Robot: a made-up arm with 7 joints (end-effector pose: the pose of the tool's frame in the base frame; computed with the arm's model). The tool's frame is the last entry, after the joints. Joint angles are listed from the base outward.
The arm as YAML. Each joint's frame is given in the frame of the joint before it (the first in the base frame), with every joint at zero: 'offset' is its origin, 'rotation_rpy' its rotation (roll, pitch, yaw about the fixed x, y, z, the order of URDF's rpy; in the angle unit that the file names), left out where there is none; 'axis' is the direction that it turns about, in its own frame. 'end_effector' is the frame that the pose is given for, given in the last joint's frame.
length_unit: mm
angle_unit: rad
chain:
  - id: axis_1
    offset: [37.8, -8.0, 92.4]
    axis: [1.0, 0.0, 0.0]
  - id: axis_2
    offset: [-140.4, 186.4, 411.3]
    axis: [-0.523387, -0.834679, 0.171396]
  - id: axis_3
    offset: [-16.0, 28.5, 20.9]
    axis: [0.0, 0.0, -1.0]
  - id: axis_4
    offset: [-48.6, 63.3, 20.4]
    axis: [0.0, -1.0, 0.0]
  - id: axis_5
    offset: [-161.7, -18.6, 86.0]
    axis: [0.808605, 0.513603, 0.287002]
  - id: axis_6
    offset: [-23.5, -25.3, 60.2]
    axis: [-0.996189, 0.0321, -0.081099]
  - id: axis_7
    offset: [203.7, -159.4, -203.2]
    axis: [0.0, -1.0, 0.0]
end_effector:
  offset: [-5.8, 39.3, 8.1]
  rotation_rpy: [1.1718, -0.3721, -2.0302]
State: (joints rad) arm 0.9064 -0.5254 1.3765 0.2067 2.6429 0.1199 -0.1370
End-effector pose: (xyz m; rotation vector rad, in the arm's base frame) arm 0.1626 -0.0452 0.8484 -1.2604 -1.8095 1.5672
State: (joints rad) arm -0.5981 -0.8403 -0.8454 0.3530 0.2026 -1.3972 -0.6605
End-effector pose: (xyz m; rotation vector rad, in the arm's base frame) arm -0.1891 0.5832 0.4668 0.7273 1.0809 -1.3142
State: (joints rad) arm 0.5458 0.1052 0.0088 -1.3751 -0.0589 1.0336 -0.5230
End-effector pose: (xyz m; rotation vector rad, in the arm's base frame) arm -0.0094 -0.2773 0.5301 -0.6626 -0.4135 -0.3118
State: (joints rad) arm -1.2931 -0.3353 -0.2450 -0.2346 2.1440 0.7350 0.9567
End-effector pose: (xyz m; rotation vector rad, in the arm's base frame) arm -0.4361 0.5524 -0.1452 0.0538 -0.8048 -1.8333
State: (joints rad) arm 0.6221 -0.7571 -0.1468 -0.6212 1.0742 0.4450 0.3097
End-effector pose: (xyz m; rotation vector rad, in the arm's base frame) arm -0.3119 -0.1049 0.6348 0.4512 1.0937 -1.4020
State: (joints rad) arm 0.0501 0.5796 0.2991 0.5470 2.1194 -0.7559 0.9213
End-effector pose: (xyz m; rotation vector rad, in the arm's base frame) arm -0.3464 0.5071 0.3860 1.5155 0.6336 -2.1505
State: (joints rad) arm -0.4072 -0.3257 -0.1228 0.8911 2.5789 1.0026 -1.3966
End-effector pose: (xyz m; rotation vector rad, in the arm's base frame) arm -0.2783 0.5925 0.1602 -0.1465 0.1509 0.1465
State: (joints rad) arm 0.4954 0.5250 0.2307 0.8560 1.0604 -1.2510 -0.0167
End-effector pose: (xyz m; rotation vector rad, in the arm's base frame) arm -0.2223 0.2825 0.5988 2.1962 0.5091 -1.1496
